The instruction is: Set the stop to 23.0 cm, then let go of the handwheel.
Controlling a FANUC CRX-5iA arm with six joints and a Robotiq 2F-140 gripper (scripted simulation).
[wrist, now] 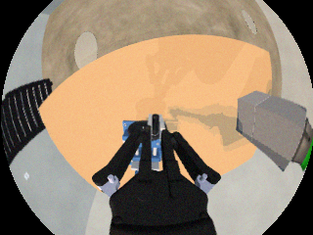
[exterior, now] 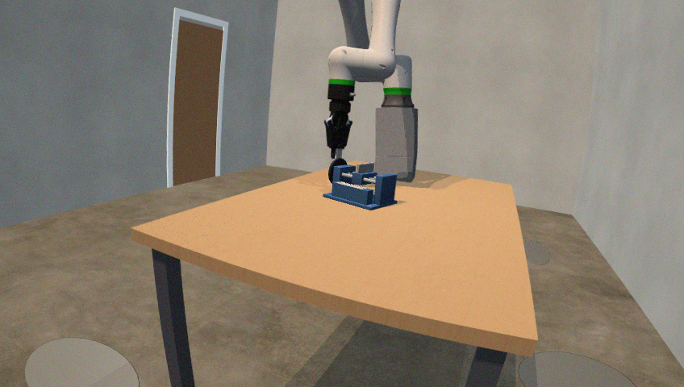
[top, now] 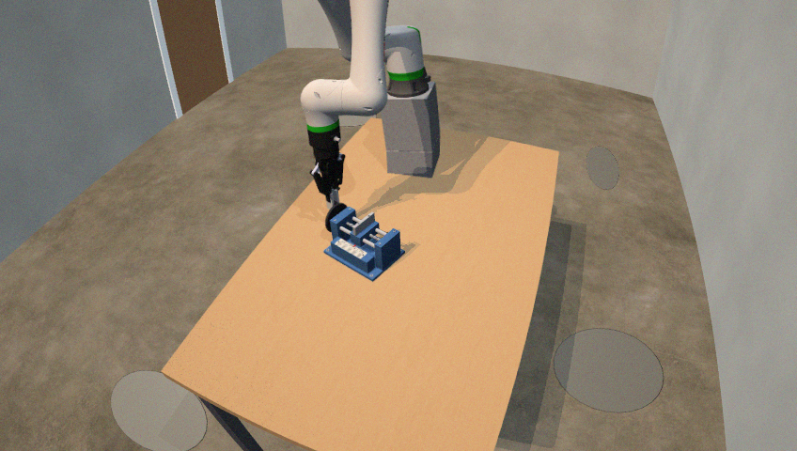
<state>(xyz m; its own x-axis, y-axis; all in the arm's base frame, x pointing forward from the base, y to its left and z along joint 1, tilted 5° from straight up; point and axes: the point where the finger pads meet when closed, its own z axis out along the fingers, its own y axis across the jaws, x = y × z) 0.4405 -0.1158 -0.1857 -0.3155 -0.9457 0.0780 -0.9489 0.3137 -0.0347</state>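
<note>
The grey stop plate lies 8 cm ahead of my hand, 13 cm to the left of it and 3 cm below it. Round my hand: black handwheel: 1 cm ahead, 2 cm to the left, 2 cm below.
</note>
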